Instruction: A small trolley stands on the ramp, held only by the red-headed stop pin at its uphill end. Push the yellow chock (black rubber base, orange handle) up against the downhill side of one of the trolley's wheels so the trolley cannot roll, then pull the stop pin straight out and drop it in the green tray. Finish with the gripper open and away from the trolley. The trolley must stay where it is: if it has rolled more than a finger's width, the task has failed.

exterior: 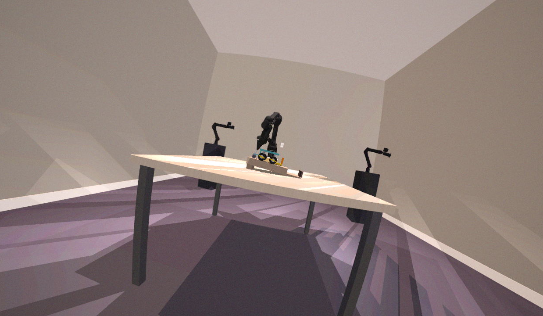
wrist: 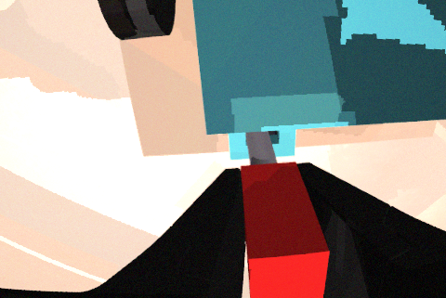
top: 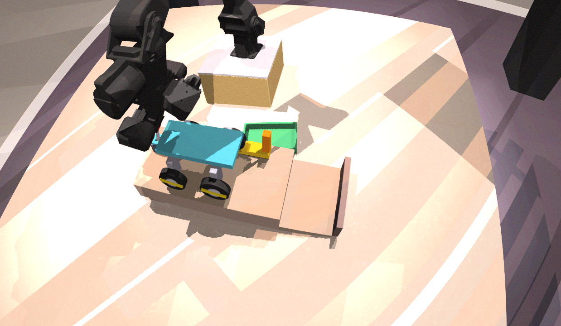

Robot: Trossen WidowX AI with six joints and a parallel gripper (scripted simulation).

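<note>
My gripper tip is now 17 cm to the right of the green tray, 16 cm above it and 13 cm past it. Round my gripper tip: yellow chock (18 cm to the left, 7 cm below, 5 cm behind); then trolley (10 cm to the left, 4 cm below, 1 cm ahead); then red-headed stop pin (right at my gripper tip).
</note>
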